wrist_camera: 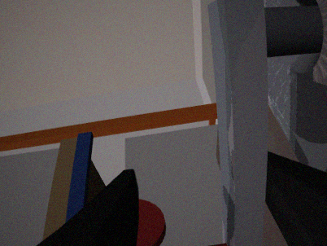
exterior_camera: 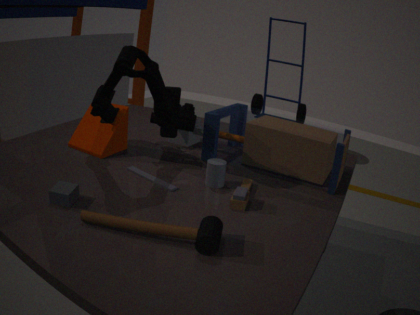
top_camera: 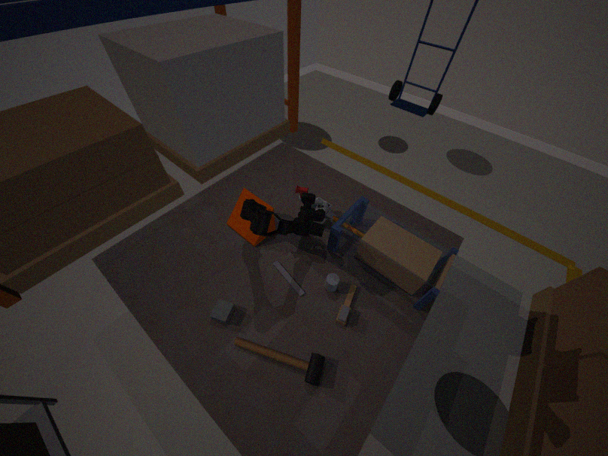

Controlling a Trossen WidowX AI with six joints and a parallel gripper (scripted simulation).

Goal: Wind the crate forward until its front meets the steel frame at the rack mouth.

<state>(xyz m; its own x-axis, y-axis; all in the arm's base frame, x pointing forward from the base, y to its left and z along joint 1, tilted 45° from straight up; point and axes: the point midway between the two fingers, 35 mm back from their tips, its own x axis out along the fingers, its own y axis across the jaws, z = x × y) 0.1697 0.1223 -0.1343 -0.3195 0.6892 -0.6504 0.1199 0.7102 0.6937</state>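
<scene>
My gripper tip is now 50 mm past the red knob, 20 mm to the left of it and 20 mm below it. Also, from my gripper tip: flat grey bar (370 mm to the right, 130 mm below, 120 mm ahead); grey winch (100 mm below, 30 mm ahead, 10 mm to the left); small wooden tool (400 mm ahead, 340 mm to the right, 110 mm below).
</scene>
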